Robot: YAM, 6 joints.
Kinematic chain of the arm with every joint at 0, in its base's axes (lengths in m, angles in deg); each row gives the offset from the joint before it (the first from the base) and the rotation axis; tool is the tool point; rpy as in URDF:
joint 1: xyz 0 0 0.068 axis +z
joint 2: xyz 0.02 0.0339 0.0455 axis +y
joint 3: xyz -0.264 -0.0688 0 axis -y
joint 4: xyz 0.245 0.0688 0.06 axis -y
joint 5: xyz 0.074 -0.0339 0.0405 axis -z
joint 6: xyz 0.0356 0 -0.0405 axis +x
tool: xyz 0 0 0 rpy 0 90 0
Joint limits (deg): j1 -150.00..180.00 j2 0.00..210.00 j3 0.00..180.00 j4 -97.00..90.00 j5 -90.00..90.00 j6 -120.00..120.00
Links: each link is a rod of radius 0.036 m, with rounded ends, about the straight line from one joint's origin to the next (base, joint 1, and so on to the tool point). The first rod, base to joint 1, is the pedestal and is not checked.
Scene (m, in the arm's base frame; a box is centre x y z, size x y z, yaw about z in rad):
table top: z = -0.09
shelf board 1: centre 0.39 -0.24 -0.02 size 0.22 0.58 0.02 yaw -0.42
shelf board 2: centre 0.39 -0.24 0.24 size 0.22 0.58 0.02 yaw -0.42
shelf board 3: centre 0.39 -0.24 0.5 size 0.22 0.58 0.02 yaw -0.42
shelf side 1: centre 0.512 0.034 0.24 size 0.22 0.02 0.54 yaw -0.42
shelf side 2: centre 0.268 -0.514 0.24 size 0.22 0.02 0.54 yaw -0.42
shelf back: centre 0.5 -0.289 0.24 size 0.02 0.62 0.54 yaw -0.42
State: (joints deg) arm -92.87 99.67 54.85 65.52 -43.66 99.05
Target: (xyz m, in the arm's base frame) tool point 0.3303 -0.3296 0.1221
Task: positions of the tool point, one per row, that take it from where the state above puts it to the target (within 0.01 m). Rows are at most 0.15 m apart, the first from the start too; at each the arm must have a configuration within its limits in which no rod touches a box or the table.
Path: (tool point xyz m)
1: -0.0064 -0.3492 0.1748
2: -0.0124 -0.2917 0.0894
3: -0.0098 -0.2109 0.0327
4: 0.0020 -0.1188 0.0110
5: 0.0219 -0.1973 0.0075
6: 0.0711 -0.2671 0.0180
7: 0.1449 -0.3174 0.0416
8: 0.2350 -0.3398 0.0770
9: 0.3303 -0.3296 0.1221

